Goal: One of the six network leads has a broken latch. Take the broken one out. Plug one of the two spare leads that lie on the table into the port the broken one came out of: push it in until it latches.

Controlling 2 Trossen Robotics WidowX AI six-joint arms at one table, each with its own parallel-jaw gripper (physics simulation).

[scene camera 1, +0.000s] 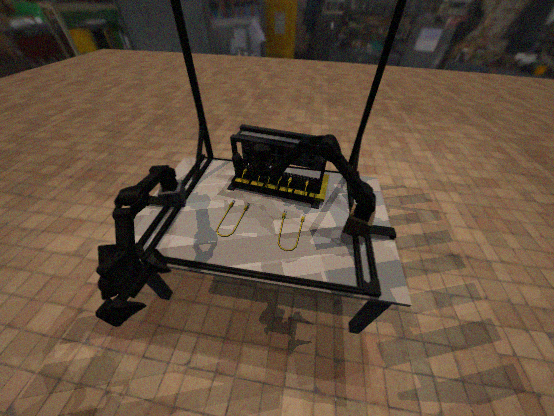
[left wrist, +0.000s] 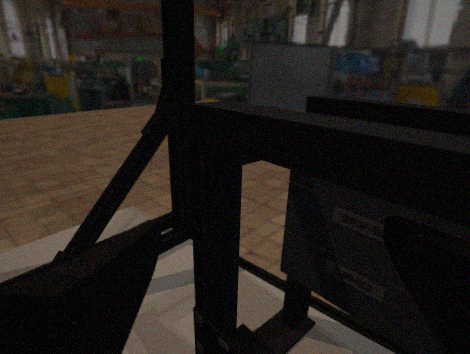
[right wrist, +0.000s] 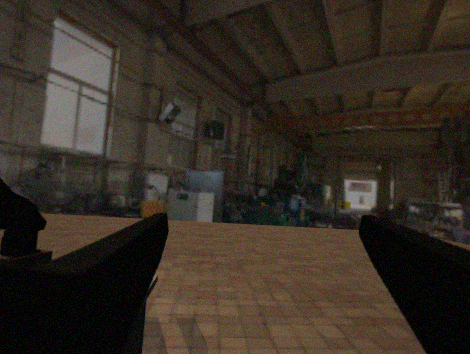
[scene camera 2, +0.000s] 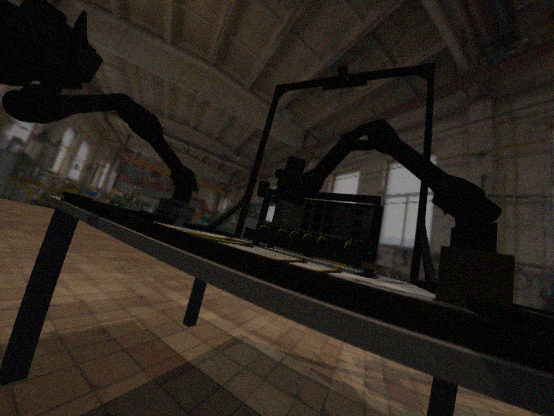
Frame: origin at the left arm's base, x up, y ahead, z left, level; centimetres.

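Seen in the pictures: left gripper, fingertip midpoint: point(left wrist: 271, 228) point(scene camera 2: 276, 197); right gripper, fingertip midpoint: point(scene camera 1: 158, 286) point(right wrist: 263, 223); left arm's base, link origin: point(scene camera 1: 362, 214) point(right wrist: 19, 252) point(scene camera 2: 473, 253); right arm's base, link origin: point(scene camera 1: 170, 186) point(scene camera 2: 179, 202).
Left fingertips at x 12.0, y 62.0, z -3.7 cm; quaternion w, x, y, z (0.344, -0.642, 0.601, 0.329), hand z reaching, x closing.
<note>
Pixels of each thing's top centre, then the offset from my left fingertips to it. Level surfaces: height alone.
- black patch panel, top centre: point(scene camera 2: 316, 193) point(scene camera 1: 278, 142) dx +4.0, dy -14.9, dz -7.3 cm
- table, surface height: dx -22.2 cm
- panel's corner post, top centre: point(left wrist: 217, 136) dx +2.0, dy +7.8, dz -1.7 cm
A black patch panel point(scene camera 1: 267, 136) point(scene camera 2: 341, 219) point(left wrist: 304, 137) stands at the back of the table point(scene camera 1: 325, 264) on a yellow strip. Several yellow network leads point(scene camera 1: 289, 182) are plugged into its lower front. I cannot tell which latch is broken. Two spare yellow leads, one on the left point(scene camera 1: 231, 219) and one on the right point(scene camera 1: 288, 232), lie bent in U shapes in front of it. My left gripper point(scene camera 1: 255, 160) point(scene camera 2: 291, 178) point(left wrist: 271, 228) is open and empty at the panel's left end, above the leads. My right gripper point(scene camera 1: 115, 307) point(right wrist: 263, 223) is open and empty, off the table's left front corner.
A black frame point(scene camera 1: 193, 82) with two tall posts rises around the table. Black rails point(scene camera 1: 267, 276) run along the table's edges. The panel's corner post point(left wrist: 216, 218) stands right before the left wrist camera.
</note>
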